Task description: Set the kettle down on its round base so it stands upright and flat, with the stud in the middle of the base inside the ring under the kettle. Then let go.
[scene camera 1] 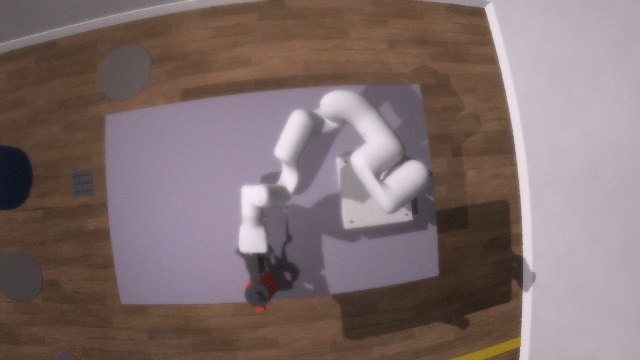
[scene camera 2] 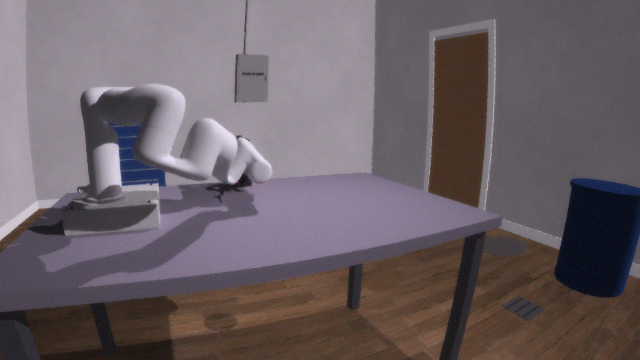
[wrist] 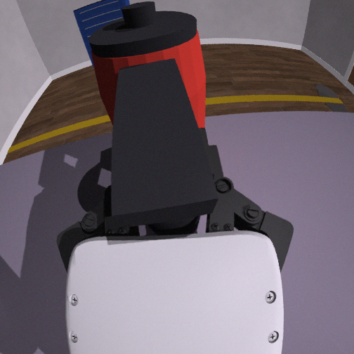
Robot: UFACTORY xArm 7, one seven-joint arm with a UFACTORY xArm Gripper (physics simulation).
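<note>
The kettle has a red body, a black lid with a knob and a black handle. It is at the table's edge in the first scene view, with its red spout tip past the edge. In the second scene view a small red bit of the kettle shows under the arm. My gripper is shut on the kettle's handle. The lid looks slightly tilted in the wrist view. The kettle's underside and its ring are hidden. The round base and its stud do not show in any view.
The purple table carries the arm's white mount. Shadows of the arm and kettle lie beside the kettle. A blue bin and flat round grey patches are on the floor.
</note>
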